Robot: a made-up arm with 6 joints.
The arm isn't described. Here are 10 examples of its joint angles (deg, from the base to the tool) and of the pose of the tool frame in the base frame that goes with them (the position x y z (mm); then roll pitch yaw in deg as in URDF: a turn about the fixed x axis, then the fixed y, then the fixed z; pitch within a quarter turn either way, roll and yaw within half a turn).
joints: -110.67 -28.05 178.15 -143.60 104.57 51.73
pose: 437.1 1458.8 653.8 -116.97 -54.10 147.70
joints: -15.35 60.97 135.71 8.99 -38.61 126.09
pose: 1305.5 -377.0 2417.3 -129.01 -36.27 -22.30
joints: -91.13 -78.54 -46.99 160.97 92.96 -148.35
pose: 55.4 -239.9 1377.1 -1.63 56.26 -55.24
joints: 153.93 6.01 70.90 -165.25 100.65 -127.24
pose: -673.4 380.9 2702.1 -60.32 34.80 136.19
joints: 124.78 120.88 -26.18 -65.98 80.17 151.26
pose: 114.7 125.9 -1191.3 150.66 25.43 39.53
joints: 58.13 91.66 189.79 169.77 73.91 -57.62
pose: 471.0 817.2 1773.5 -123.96 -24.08 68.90
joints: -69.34 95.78 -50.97 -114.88 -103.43 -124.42
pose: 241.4 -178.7 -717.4 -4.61 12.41 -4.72
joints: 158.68 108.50 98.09 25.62 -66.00 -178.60
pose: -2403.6 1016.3 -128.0 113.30 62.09 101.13
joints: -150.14 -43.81 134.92 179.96 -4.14 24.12
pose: 1882.9 1081.0 942.3 -24.08 2.87 29.86
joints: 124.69 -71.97 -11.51 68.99 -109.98 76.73
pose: 344.2 -212.9 1958.6 -108.02 27.61 42.78
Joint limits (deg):
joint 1: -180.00..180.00
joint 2: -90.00..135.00
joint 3: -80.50..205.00
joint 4: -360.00..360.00
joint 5: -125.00..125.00
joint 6: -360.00..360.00
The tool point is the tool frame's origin. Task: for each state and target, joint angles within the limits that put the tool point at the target. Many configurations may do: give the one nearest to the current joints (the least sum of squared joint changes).
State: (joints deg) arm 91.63 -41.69 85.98 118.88 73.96 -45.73
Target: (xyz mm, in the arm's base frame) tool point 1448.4 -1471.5 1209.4
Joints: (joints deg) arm 139.03 -49.08 119.83 118.86 88.09 -45.73
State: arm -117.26 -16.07 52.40 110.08 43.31 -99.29
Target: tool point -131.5 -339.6 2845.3
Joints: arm -129.29 -18.03 44.55 112.64 41.71 -99.29
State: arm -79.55 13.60 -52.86 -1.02 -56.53 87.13
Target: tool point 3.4 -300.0 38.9
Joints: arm -88.13 22.71 -80.50 2.01 -99.28 87.13
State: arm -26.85 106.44 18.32 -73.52 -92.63 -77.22
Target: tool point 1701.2 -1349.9 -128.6
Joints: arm -43.01 68.78 19.74 -72.29 -99.71 -77.22
